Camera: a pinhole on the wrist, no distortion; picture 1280 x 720 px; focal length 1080.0 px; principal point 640.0 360.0 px. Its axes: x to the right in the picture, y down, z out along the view. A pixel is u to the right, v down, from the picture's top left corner.
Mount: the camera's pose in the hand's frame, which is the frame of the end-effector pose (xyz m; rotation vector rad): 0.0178 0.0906 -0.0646 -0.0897 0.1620 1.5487
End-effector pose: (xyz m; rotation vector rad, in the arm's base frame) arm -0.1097 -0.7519 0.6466 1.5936 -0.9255 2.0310
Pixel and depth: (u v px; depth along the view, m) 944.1 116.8 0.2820
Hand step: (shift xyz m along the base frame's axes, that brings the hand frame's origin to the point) -0.0297 -0.2976 0.0638
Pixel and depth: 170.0 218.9 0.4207
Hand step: 0.2539 -0.2573 0.1423
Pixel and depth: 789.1 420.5 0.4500
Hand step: 0.1045 -0.4203 0.0062
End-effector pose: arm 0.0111 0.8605 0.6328 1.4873 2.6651 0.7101
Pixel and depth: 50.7 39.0 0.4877
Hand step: -0.0779 0.2764 -0.4061
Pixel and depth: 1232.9 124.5 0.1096
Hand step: 0.1155 0.1257 0.0455
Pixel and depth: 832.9 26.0 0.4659
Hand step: 0.1781 0.4018 -0.2030
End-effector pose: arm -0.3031 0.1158 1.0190 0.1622 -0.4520 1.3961
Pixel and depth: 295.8 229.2 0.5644
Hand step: -0.0990 -0.0917 0.5118
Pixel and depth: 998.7 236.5 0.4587
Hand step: -0.3703 0.0077 0.3161
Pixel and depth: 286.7 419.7 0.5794
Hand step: -0.1091 -0.1911 0.4917
